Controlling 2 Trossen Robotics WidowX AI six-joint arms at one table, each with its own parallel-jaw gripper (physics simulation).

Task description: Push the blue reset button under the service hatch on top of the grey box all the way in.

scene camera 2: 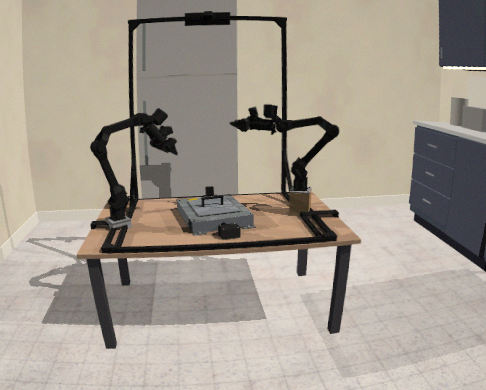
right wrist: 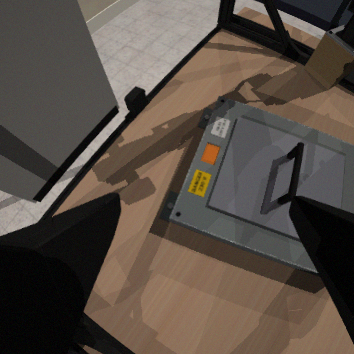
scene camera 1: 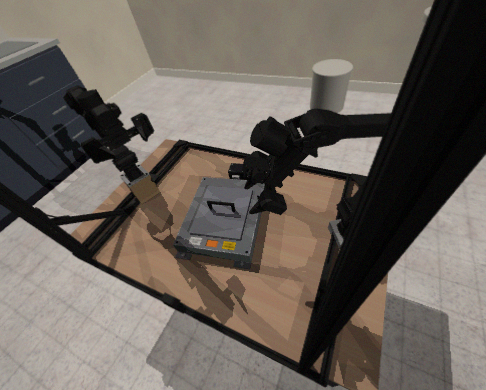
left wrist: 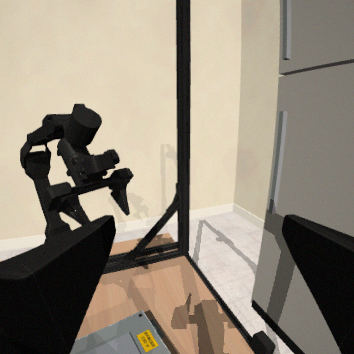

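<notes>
The grey box (scene camera 1: 215, 251) (scene camera 2: 215, 223) (left wrist: 110, 334) (right wrist: 240, 231) lies on the table. Its hatch (scene camera 1: 215, 227) (scene camera 2: 220, 210) (right wrist: 240, 165) is closed flat, with a black handle (scene camera 1: 220, 203) (scene camera 2: 212, 196) (right wrist: 297, 172) on top. The blue button does not show; the closed hatch covers the area under it. My right gripper (scene camera 1: 250, 198) (scene camera 2: 175, 151) (left wrist: 111, 222) (right wrist: 206, 203) is open and empty, above the box on the right arm's side, clear of the handle. My left gripper (scene camera 1: 121, 142) (scene camera 2: 232, 124) (left wrist: 199, 223) is open and empty, raised high, touching nothing.
White (scene camera 1: 195, 240) (right wrist: 220, 127), orange (scene camera 1: 212, 243) (right wrist: 210, 154) and yellow (scene camera 1: 229, 245) (right wrist: 200, 183) labels line one rim. A small black block (scene camera 1: 236, 171) (scene camera 2: 229, 230) stands by the box's opposite end. A black frame post (scene camera 2: 285, 100) (left wrist: 183, 100) rises beside the table.
</notes>
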